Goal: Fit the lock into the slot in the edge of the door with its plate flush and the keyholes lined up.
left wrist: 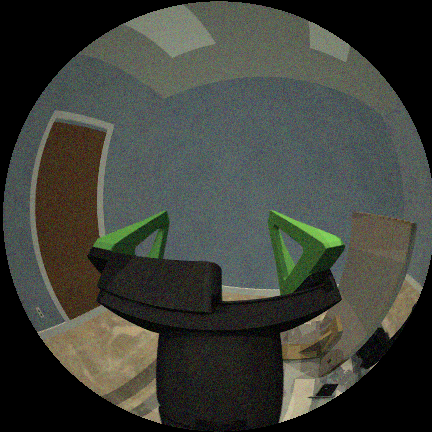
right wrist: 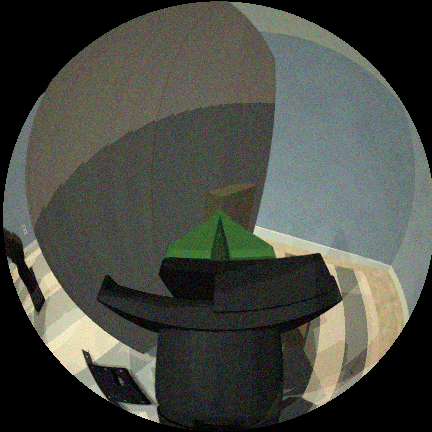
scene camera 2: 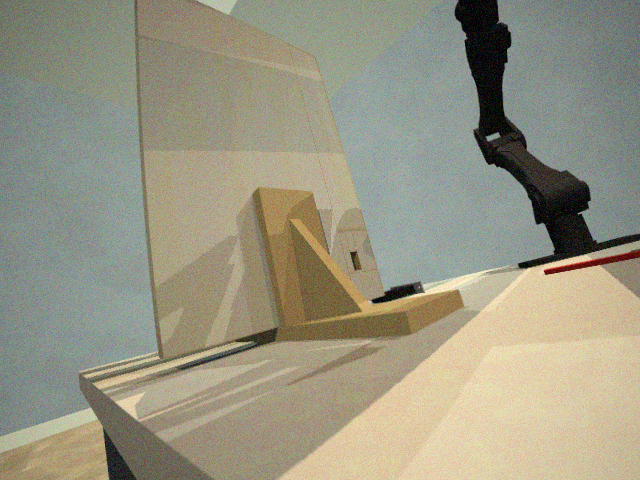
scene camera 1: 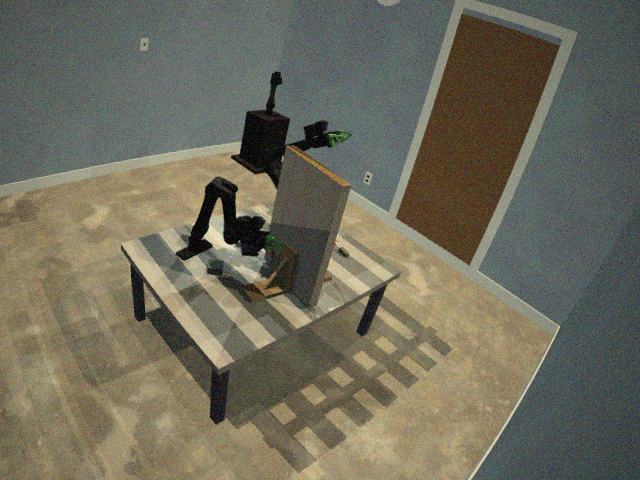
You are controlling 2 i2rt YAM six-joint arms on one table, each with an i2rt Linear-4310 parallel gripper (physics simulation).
My left gripper [left wrist: 218, 215] is open and holds nothing. Further things: my right gripper [right wrist: 219, 216], a grey door panel [scene camera 2: 224, 108] and a tan wooden bracket [scene camera 2: 314, 299].
The tan wooden bracket also shows in the left wrist view [left wrist: 297, 351], in the right wrist view [right wrist: 236, 200] and in scene camera 1 [scene camera 1: 280, 282].
